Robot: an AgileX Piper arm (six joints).
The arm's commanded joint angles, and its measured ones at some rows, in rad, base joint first. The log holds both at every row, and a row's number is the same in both.
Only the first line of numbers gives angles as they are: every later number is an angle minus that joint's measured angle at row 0.
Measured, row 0:
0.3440 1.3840 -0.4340 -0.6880 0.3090 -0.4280
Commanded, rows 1 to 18:
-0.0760 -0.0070 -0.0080 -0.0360 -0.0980 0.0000
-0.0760 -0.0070 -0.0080 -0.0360 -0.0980 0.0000
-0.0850 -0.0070 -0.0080 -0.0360 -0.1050 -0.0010
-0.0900 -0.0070 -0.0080 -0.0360 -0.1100 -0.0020
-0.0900 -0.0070 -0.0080 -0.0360 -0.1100 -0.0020
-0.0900 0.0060 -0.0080 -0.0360 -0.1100 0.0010
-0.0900 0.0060 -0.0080 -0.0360 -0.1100 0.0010
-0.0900 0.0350 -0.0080 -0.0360 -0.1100 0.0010
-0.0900 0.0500 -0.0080 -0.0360 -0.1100 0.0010
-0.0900 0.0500 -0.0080 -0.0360 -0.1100 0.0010
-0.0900 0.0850 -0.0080 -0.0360 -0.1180 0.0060
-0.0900 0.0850 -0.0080 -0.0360 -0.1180 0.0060
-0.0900 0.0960 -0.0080 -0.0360 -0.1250 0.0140
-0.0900 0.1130 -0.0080 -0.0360 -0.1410 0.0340
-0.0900 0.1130 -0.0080 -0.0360 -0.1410 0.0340
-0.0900 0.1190 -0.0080 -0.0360 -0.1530 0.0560
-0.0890 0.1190 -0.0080 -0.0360 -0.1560 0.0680
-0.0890 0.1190 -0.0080 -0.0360 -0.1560 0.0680
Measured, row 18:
-0.0860 0.1190 -0.0010 -0.0220 -0.1320 0.0410
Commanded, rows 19 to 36:
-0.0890 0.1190 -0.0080 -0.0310 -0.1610 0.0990
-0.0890 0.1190 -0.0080 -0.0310 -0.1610 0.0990
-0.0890 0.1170 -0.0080 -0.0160 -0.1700 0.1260
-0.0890 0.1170 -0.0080 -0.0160 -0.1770 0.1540
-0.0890 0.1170 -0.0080 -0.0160 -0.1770 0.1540
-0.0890 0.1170 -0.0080 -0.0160 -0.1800 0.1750
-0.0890 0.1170 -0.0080 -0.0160 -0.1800 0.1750
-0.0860 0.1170 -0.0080 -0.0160 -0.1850 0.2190
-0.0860 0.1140 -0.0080 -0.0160 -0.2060 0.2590
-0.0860 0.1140 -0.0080 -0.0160 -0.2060 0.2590
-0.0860 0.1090 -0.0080 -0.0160 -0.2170 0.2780
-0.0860 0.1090 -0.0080 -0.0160 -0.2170 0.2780
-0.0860 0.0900 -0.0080 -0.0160 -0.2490 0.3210
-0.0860 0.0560 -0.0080 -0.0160 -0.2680 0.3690
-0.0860 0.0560 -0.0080 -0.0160 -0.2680 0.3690
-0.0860 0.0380 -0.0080 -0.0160 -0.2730 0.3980
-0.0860 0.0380 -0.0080 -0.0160 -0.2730 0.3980
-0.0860 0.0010 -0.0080 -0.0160 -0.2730 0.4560
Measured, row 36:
-0.0860 0.0510 -0.0010 -0.0160 -0.2590 0.3690
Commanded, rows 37 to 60:
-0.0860 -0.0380 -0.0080 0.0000 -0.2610 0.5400
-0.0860 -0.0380 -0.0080 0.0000 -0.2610 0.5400
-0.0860 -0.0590 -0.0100 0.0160 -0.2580 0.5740
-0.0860 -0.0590 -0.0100 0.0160 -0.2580 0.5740
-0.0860 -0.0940 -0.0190 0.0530 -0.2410 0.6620
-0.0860 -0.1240 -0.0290 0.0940 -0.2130 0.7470
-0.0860 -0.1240 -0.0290 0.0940 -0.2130 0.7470
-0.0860 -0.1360 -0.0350 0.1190 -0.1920 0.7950
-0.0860 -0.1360 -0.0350 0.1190 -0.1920 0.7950
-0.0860 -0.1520 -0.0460 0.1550 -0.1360 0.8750
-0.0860 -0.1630 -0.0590 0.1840 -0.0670 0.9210
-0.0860 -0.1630 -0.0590 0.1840 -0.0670 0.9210
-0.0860 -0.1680 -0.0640 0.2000 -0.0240 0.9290
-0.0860 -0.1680 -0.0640 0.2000 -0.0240 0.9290
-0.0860 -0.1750 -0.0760 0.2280 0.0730 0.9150
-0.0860 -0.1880 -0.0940 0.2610 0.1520 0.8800
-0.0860 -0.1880 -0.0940 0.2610 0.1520 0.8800
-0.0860 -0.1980 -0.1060 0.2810 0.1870 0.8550
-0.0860 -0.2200 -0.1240 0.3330 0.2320 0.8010
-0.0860 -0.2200 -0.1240 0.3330 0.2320 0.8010
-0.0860 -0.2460 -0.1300 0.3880 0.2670 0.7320
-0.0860 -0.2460 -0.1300 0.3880 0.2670 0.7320
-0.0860 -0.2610 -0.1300 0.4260 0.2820 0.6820
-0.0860 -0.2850 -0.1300 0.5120 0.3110 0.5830
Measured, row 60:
-0.0860 -0.2500 -0.1250 0.4000 0.2590 0.7210
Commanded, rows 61 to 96:
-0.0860 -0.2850 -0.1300 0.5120 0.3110 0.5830
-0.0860 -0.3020 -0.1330 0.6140 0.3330 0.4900
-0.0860 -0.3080 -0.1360 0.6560 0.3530 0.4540
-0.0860 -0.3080 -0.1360 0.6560 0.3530 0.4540
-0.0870 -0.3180 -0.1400 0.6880 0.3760 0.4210
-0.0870 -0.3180 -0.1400 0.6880 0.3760 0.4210
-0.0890 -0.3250 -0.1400 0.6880 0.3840 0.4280
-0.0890 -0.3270 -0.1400 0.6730 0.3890 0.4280
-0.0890 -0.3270 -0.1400 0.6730 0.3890 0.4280
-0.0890 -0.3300 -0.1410 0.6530 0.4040 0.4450
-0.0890 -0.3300 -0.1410 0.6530 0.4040 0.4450
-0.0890 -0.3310 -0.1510 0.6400 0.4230 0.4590
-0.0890 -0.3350 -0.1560 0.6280 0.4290 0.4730
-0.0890 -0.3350 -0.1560 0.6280 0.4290 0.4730
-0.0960 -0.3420 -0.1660 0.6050 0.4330 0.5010
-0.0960 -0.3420 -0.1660 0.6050 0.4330 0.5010
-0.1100 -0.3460 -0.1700 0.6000 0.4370 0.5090
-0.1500 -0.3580 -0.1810 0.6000 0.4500 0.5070
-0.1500 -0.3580 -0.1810 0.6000 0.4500 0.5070
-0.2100 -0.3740 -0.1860 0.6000 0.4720 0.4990
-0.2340 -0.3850 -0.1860 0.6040 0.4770 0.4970
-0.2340 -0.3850 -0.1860 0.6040 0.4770 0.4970
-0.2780 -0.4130 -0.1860 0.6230 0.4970 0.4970
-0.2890 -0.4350 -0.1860 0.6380 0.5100 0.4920
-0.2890 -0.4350 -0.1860 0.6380 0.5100 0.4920
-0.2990 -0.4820 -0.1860 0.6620 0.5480 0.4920
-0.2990 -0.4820 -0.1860 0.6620 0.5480 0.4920
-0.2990 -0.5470 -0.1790 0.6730 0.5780 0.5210
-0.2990 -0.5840 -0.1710 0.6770 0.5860 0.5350
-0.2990 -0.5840 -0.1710 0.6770 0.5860 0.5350
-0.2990 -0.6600 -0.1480 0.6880 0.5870 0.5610
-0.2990 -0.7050 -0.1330 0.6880 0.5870 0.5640
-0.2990 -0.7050 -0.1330 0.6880 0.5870 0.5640
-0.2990 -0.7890 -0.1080 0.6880 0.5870 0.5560
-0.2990 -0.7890 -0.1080 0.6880 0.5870 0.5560
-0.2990 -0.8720 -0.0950 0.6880 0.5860 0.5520
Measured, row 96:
-0.2950 -0.7670 -0.1140 0.6880 0.5790 0.5480
